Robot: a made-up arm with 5 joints.
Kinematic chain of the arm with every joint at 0, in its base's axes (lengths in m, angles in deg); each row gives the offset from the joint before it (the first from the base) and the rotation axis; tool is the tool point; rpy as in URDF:
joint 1: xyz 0 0 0.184 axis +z
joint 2: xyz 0 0 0 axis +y
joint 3: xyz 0.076 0 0.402 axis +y
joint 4: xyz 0.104 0 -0.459 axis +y
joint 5: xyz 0.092 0 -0.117 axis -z
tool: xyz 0 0 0 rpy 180 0 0
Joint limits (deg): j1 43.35..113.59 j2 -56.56..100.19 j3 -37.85..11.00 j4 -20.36..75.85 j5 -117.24..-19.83
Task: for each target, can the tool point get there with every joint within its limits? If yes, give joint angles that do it. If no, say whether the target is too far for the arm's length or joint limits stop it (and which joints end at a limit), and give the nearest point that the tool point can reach.
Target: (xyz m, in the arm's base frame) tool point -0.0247 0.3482 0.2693
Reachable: yes | joints 94.05 -40.33 -15.03 43.20 -79.41
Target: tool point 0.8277 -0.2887 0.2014
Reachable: no: joint limits stop it (at a limit: joint 1, joint 2, joint 3) | nearest point 0.0919 -0.2105 0.1340 | short by 0.743 m
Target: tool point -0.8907 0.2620 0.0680
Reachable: no: joint limits stop it (at a limit: joint 1, joint 3, joint 4) | nearest point -0.2356 0.5396 0.0695 | short by 0.711 m
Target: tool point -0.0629 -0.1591 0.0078
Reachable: yes | joints 68.42 73.48 6.23 35.52 -96.38
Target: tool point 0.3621 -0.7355 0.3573
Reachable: no: joint limits stop it (at a limit: joint 1, joint 2, joint 3) | nearest point 0.0897 -0.2055 0.1550 | short by 0.629 m
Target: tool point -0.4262 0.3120 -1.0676
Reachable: no: too far | nearest point -0.0822 0.1883 -0.3795 | short by 0.779 m
